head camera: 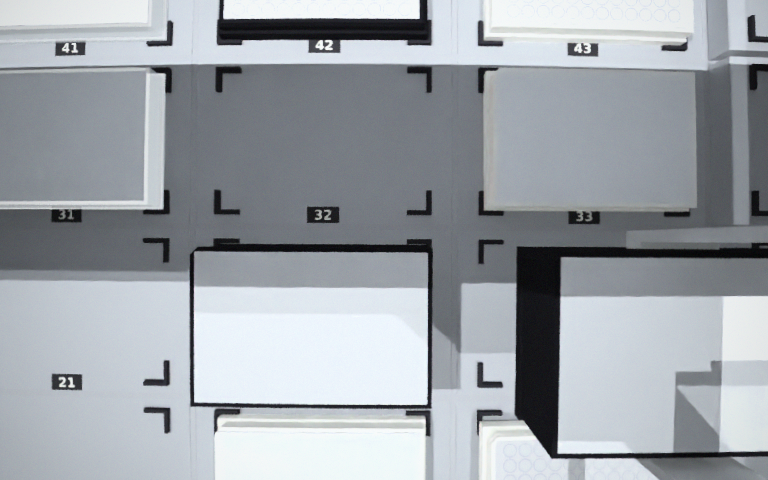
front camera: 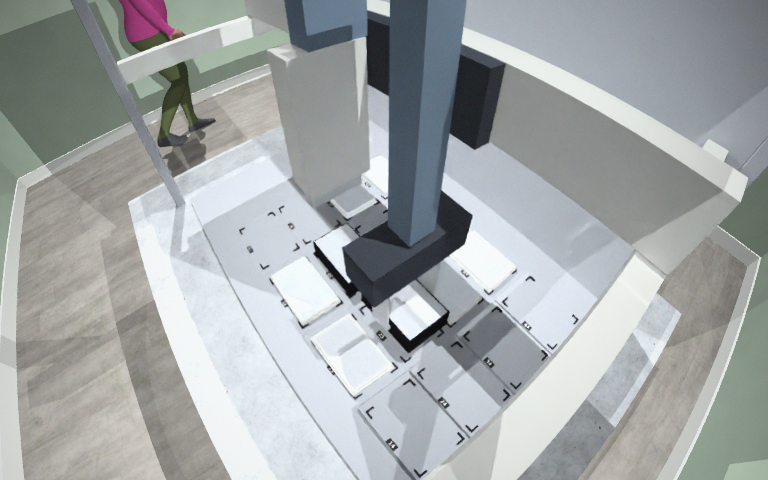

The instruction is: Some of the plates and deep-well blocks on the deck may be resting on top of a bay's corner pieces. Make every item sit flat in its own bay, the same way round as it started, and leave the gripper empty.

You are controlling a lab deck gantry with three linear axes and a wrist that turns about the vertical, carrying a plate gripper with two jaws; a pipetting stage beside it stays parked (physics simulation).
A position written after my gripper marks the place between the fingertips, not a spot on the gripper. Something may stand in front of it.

In view: my gripper (front camera: 403,306).
My gripper shows as well in the head camera view (head camera: 662,340).
